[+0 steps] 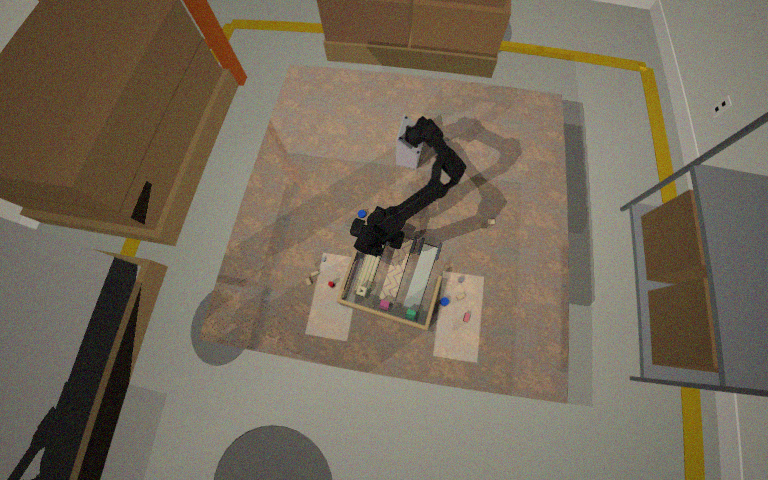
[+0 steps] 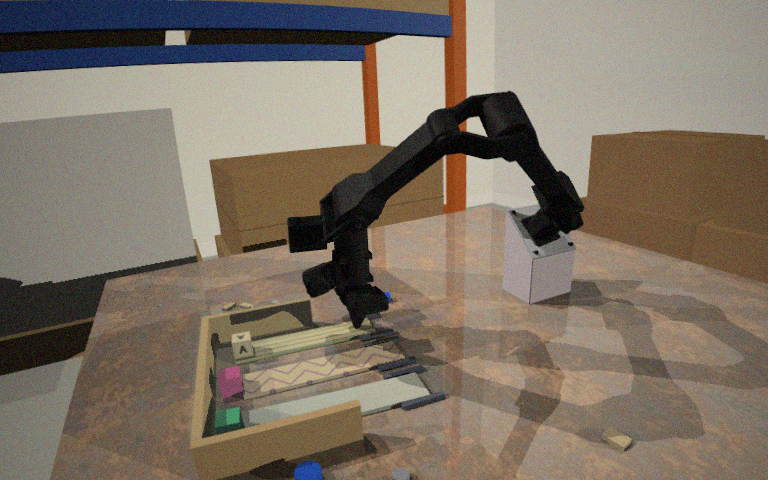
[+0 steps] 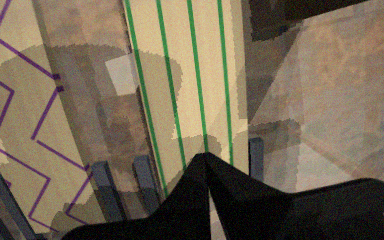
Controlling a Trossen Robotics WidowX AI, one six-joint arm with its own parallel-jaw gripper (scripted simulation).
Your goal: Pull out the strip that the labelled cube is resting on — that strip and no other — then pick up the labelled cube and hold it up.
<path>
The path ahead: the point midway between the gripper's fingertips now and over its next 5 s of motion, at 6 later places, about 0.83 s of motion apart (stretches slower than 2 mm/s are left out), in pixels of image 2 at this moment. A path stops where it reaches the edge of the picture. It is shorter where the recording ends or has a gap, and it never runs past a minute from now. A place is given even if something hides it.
My gripper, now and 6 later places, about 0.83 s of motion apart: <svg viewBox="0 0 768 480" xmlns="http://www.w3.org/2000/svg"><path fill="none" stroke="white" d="M357 327L371 324L388 320L406 316L420 313L434 309L444 298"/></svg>
</path>
